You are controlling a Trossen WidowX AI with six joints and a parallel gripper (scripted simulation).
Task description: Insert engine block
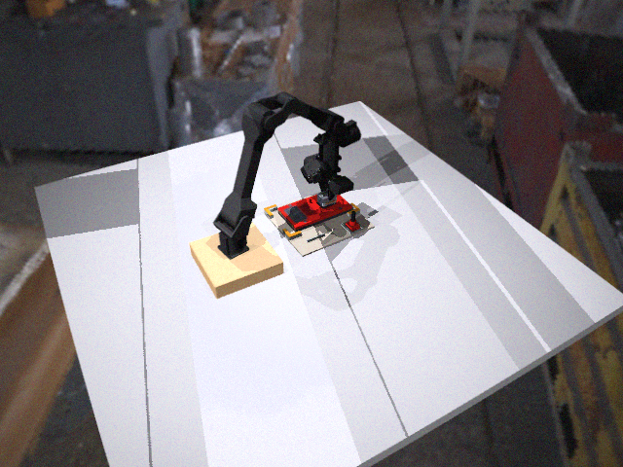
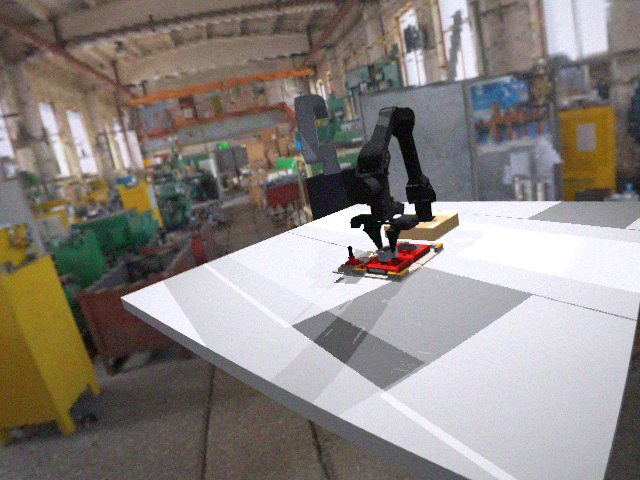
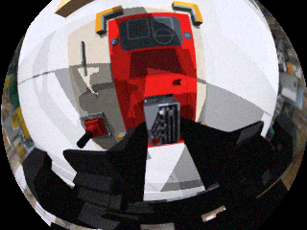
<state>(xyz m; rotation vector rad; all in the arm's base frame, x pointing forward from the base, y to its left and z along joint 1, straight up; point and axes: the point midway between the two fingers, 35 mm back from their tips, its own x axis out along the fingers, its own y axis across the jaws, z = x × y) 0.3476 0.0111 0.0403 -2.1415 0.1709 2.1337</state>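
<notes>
Right now the black upright peg is 120 mm to the right of my gripper tip and 10 mm below it. From my gripper tip the other things lie so: grey engine block 10 mm below.
</notes>
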